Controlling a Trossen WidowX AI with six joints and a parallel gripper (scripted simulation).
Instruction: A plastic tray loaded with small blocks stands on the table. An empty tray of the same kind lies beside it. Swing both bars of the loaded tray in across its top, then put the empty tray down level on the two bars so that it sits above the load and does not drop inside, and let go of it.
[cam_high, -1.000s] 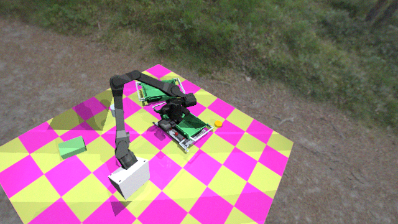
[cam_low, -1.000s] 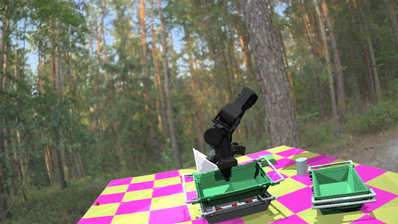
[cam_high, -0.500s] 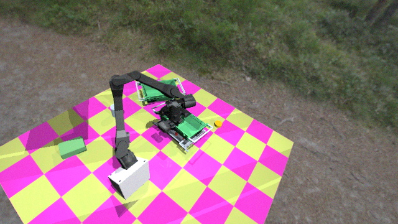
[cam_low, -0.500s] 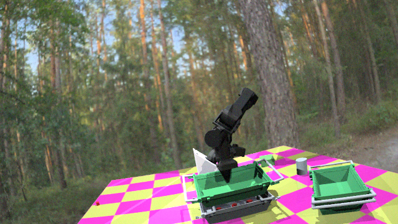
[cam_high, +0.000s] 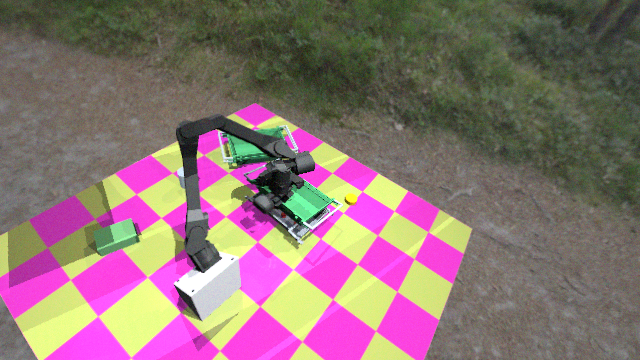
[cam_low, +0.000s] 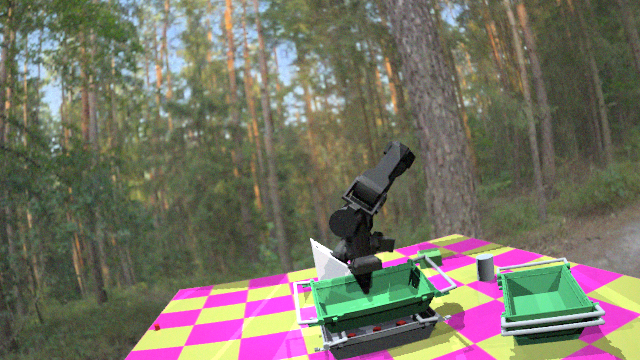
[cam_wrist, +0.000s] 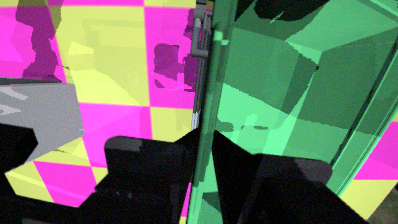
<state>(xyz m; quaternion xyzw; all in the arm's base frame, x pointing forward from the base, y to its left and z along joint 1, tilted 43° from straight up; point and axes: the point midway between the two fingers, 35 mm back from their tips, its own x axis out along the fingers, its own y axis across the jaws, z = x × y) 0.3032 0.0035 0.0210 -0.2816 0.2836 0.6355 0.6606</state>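
Right now my gripper tip is 70 mm short of the green tray and 20 mm below it. Also, from my gripper tip: green block 430 mm behind, 330 mm to the left, 80 mm below; then grey cylinder 120 mm behind, 390 mm to the left, 60 mm below; then yellow object 310 mm ahead, 140 mm to the right, 90 mm below.
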